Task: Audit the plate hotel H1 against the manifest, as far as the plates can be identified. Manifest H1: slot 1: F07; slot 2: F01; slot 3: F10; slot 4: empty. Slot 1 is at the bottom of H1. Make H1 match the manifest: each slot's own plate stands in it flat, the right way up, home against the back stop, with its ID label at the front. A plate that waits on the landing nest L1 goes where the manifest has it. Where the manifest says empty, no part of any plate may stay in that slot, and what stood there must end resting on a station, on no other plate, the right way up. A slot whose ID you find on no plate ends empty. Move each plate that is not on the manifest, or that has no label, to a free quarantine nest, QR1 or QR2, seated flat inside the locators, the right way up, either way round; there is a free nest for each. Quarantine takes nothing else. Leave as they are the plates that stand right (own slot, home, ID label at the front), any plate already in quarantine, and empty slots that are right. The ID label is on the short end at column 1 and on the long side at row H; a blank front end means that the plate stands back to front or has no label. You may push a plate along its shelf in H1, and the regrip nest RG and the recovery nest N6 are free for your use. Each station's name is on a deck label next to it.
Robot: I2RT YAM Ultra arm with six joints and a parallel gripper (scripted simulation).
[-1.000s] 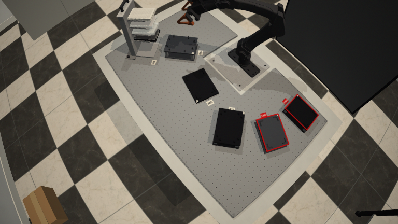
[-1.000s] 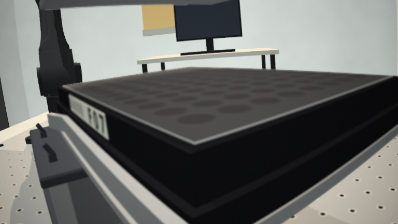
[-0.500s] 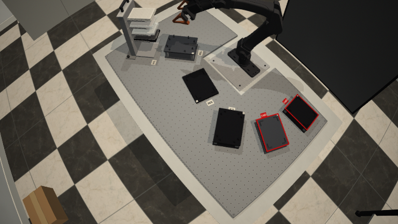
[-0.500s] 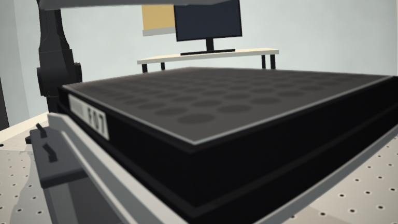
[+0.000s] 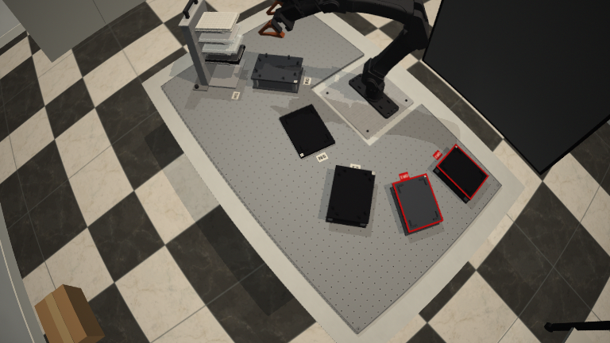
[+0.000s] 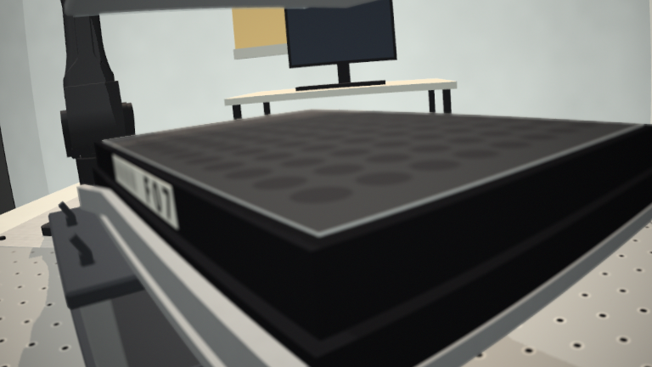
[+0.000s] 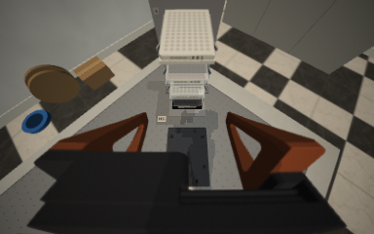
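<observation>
Now: the white well plate 11 cm ahead of my hand and 12 cm to the right of it. Also, from my hand: clear plate (11 cm ahead, 12 cm to the right, 11 cm below); black plate (11 cm ahead, 12 cm to the right, 16 cm below); regrip nest RG (2 cm behind, 2 cm to the left, 22 cm below).
</observation>
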